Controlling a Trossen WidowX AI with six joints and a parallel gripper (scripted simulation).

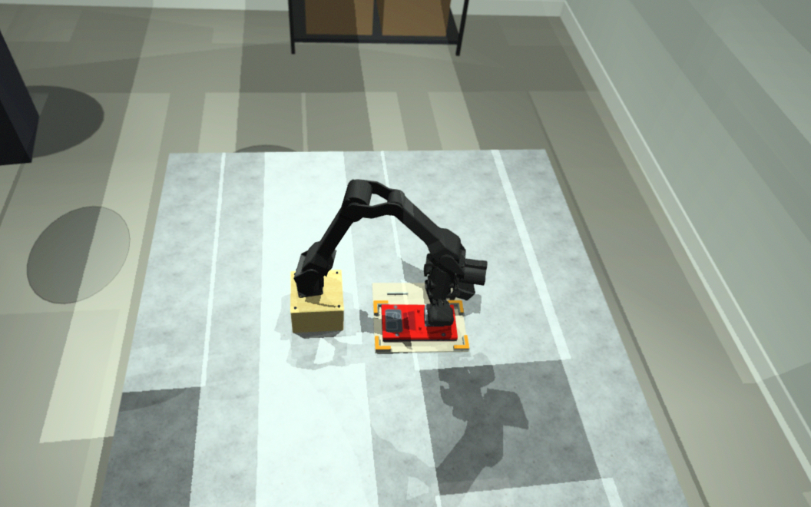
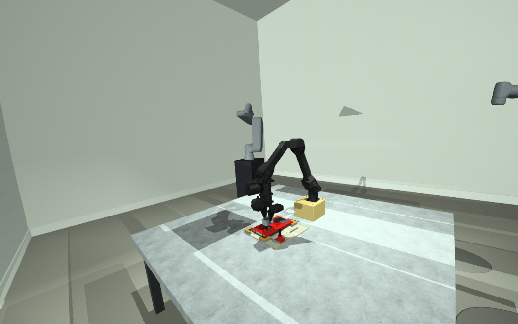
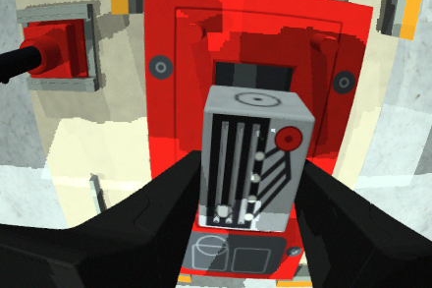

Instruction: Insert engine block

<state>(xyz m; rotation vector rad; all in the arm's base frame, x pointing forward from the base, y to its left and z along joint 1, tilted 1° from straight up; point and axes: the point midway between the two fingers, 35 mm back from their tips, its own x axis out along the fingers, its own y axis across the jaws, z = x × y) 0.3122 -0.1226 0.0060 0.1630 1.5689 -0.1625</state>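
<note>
My gripper tip is now 1 cm above the grey engine block.
</note>
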